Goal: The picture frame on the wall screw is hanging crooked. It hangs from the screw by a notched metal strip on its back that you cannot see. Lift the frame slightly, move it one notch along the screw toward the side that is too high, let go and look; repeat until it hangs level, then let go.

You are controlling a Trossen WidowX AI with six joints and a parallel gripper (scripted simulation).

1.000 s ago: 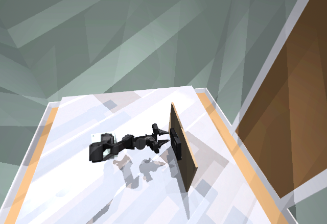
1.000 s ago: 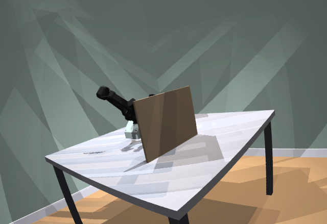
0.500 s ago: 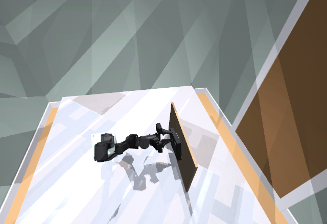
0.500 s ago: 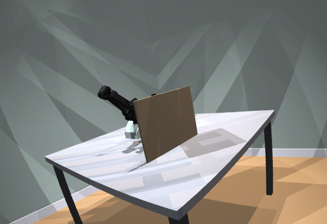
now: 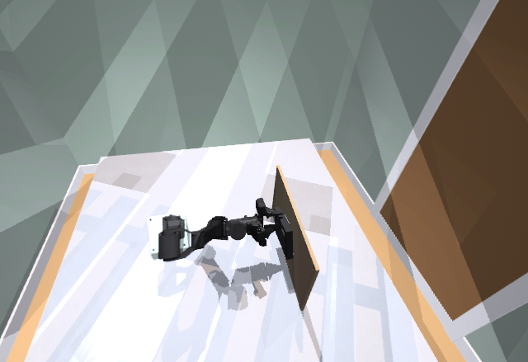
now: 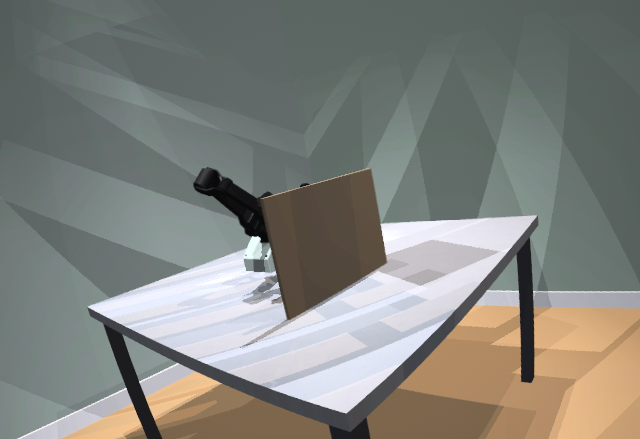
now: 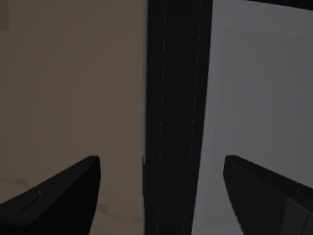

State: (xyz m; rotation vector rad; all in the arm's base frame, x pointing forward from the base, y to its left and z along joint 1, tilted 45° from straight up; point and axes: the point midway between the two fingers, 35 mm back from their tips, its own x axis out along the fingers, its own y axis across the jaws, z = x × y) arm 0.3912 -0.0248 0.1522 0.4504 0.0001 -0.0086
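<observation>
The dark picture frame is 1 cm ahead of my gripper tip, 2 cm to the right of it and 5 cm below it. Also, from my gripper tip: brown wall board (2 cm ahead, 3 cm to the right, 6 cm below).
</observation>
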